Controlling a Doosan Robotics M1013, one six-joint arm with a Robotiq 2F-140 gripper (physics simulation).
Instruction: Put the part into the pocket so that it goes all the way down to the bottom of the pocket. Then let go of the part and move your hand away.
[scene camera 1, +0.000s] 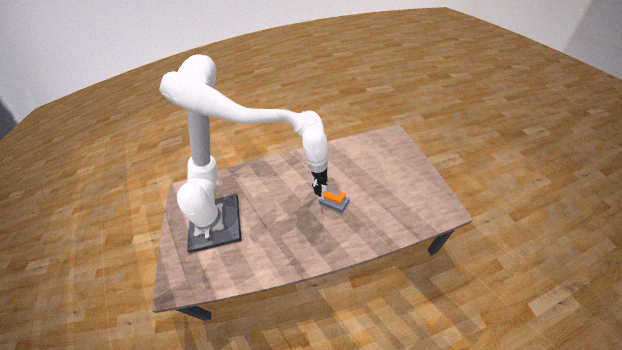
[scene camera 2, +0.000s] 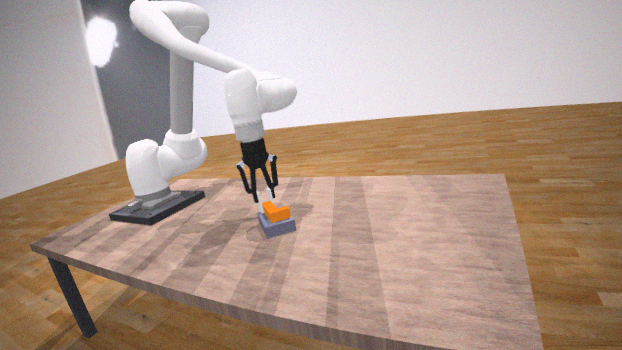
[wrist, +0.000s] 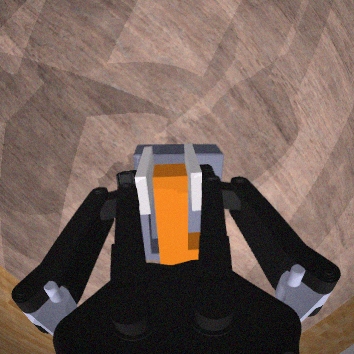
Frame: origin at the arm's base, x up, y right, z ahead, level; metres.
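Seen in the pictures: gripper, fingertip midpoint: (scene camera 1: 322, 196) (wrist: 168, 159); arm's base, link origin: (scene camera 1: 209, 220) (scene camera 2: 155, 201).
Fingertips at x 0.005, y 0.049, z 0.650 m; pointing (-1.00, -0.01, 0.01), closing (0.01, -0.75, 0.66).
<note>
Pixels of each thing's top centre, then the offset from my fingertips to it. Level surfaces: height alone.
- orange L-shaped part, top centre: (wrist: 187, 226) (scene camera 2: 274, 205) (scene camera 1: 333, 194) dx +0.031, dy +0.029, dz +0.053 m
- grey pocket block, top centre: (wrist: 178, 214) (scene camera 2: 274, 215) (scene camera 1: 334, 198) dx +0.001, dy +0.039, dz +0.052 m
- table, surface height: dx -0.036 m
The orange L-shaped part (scene camera 1: 334, 196) (scene camera 2: 276, 212) (wrist: 173, 218) sits in the grey pocket block (scene camera 1: 334, 204) (scene camera 2: 278, 227) (wrist: 211, 159) on the table (scene camera 1: 391, 182) (scene camera 2: 413, 244). Its top stands above the block's rim. My gripper (scene camera 1: 320, 191) (scene camera 2: 263, 201) (wrist: 168, 159) points down over the near end of the block. Its white finger pads press both sides of the part's upright end. The bottom of the pocket is hidden by the part.
The arm's dark base plate (scene camera 1: 225, 226) (scene camera 2: 152, 211) is bolted at the table's left end. The table stands on a wooden floor (scene camera 1: 500, 87) (scene camera 2: 543, 139) with walls behind.
</note>
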